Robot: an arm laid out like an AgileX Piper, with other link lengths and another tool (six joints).
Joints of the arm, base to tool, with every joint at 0 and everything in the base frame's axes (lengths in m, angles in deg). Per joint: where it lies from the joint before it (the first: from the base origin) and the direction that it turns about. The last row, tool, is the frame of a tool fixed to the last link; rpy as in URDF.
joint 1: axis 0 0 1 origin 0 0 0.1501
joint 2: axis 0 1 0 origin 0 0 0
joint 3: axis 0 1 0 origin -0.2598 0 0.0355
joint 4: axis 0.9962 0 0.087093 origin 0.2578 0 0.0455
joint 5: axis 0 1 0 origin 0 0 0
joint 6: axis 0.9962 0 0.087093 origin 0.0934 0 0.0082
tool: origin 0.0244 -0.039 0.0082 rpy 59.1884 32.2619 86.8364
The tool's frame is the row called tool.
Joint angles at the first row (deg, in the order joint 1, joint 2, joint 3, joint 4, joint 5, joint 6):
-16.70, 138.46, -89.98, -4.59, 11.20, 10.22
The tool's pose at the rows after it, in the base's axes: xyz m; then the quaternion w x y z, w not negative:
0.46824 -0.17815 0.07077 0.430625 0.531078 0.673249 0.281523
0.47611 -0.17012 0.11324 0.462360 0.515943 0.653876 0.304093
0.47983 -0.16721 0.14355 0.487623 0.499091 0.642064 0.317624
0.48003 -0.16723 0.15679 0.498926 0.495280 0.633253 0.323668
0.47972 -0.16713 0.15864 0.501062 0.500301 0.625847 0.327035
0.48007 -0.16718 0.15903 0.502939 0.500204 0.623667 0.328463
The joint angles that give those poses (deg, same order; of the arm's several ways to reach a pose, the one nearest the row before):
-16.12, 134.71, -90.34, -4.02, 11.83, 10.75
-15.03, 129.81, -90.34, -3.26, 11.58, 11.50
-14.61, 126.55, -90.45, -3.26, 10.93, 11.57
-14.61, 125.08, -90.45, -3.26, 10.64, 12.05
-14.61, 124.83, -90.45, -3.26, 10.50, 13.10
-14.61, 124.83, -90.45, -3.26, 10.19, 13.29

